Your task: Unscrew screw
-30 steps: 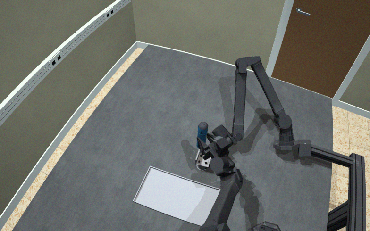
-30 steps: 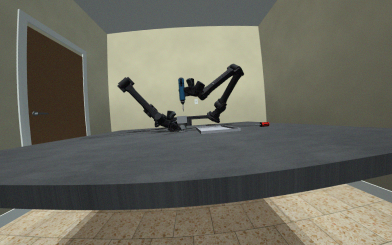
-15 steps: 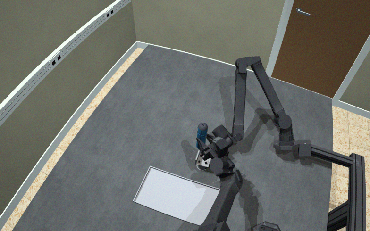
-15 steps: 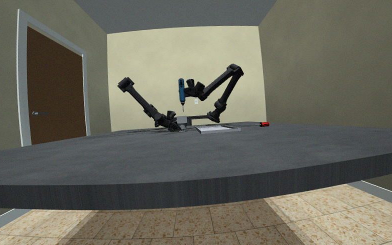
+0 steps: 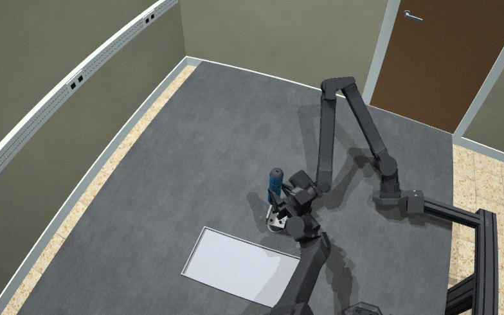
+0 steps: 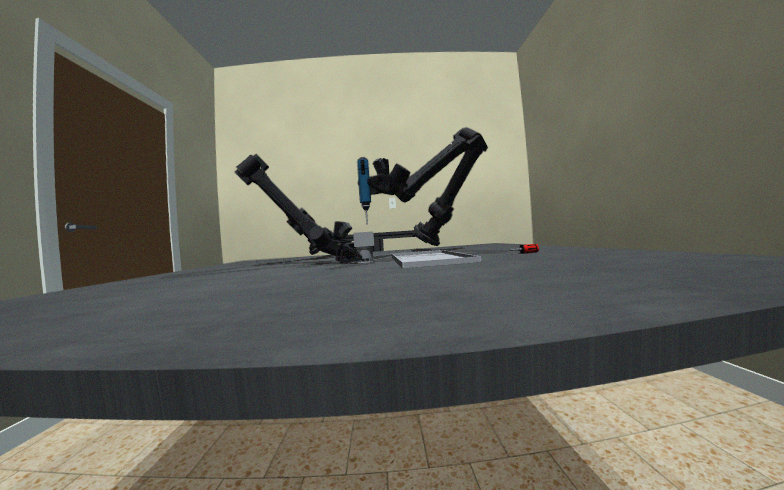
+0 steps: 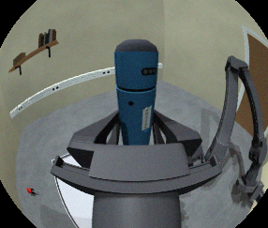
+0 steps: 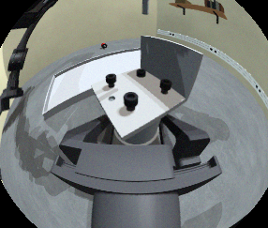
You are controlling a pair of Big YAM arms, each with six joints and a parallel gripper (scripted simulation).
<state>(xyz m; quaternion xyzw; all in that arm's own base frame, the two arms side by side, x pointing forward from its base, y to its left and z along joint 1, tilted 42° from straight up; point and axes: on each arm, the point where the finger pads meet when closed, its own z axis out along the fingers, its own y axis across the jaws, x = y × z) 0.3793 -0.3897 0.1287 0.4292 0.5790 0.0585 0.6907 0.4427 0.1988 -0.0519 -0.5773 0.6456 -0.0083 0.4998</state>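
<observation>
The grey bracket is 5 cm above my right hand. From my right hand the other things lie so: flat white tray (4 cm ahead, 22 cm to the left, 2 cm below); red-handled screwdriver (10 cm ahead, 55 cm to the left, 1 cm below).
</observation>
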